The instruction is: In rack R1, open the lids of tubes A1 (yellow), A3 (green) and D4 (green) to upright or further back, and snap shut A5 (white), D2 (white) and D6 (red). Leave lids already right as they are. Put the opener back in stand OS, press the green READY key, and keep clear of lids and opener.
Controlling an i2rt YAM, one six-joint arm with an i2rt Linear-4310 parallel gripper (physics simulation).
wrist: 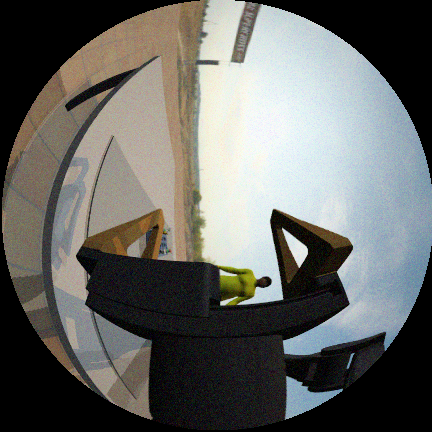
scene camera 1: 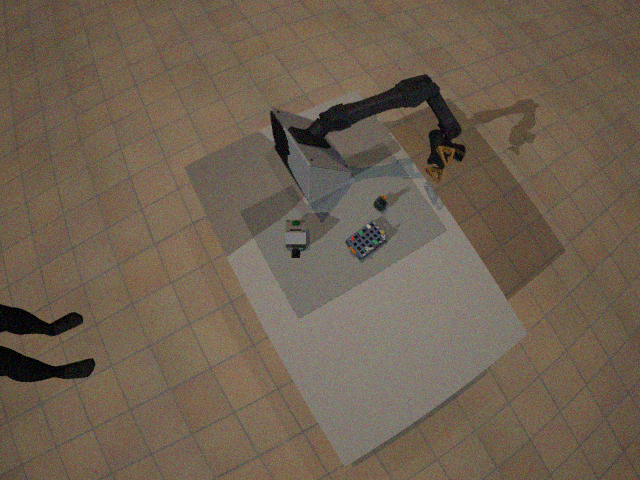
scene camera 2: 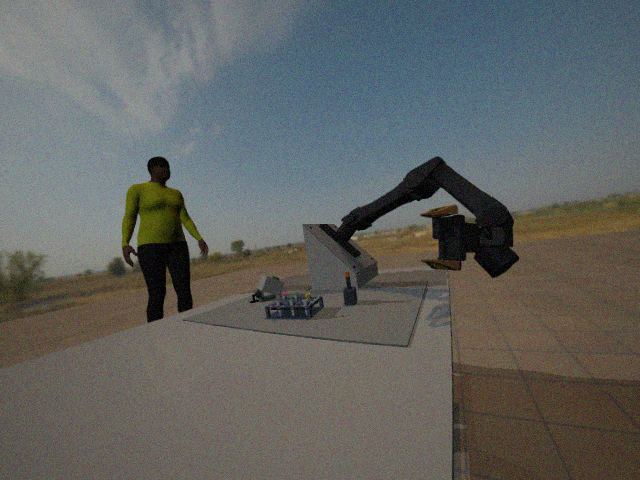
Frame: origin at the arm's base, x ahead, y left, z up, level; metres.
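Where they show: gripper, between the fingertips: (wrist: 216, 214) (scene camera 1: 442, 175) (scene camera 2: 422, 237); arm's base, origin of its link: (scene camera 1: 309, 139) (scene camera 2: 339, 240).
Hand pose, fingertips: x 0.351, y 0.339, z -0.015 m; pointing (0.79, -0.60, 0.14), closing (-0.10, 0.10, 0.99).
Observation:
Each offset is from my fingertips to the top centre of the thing. "spot": to the spot under its first point. Level surfaces: height alone.
Rack R1 @(0.028 m ahead, 0.334 m right, 0.097 m down) (scene camera 1: 372, 250) (scene camera 2: 292, 315) stands on the grey mat, with small red, green, white and yellow lids on its top; their angles are too small to tell. The opener @(0.059 m back, 0.205 m right, 0.070 m down) (scene camera 1: 383, 197) (scene camera 2: 347, 279), with an orange top, stands upright in the dark stand OS @(0.059 m back, 0.205 m right, 0.115 m down) (scene camera 1: 379, 204) (scene camera 2: 349, 296) near the rack. The green READY key @(0.121 m back, 0.535 m right, 0.071 m down) (scene camera 1: 295, 223) (scene camera 2: 275, 278) is on a grey box left of the rack in scene camera 1. My gripper (scene camera 1: 439, 164) (scene camera 2: 424, 238) (wrist: 216, 214) is open and empty, high up beside the table edge, well away from rack and opener. In the wrist view, a finger partly hides the rack.
The grey box @(spot: 0.096 m back, 0.552 m right, 0.094 m down) (scene camera 1: 295, 238) (scene camera 2: 269, 287) has a small black part at its front. The arm's slanted grey base (scene camera 1: 330, 178) (scene camera 2: 330, 263) stands behind the mat @(0.155 m down) (scene camera 1: 305, 299) (scene camera 2: 372, 328). A person (scene camera 2: 160, 217) (wrist: 235, 285) in a yellow-green top stands beyond the table.

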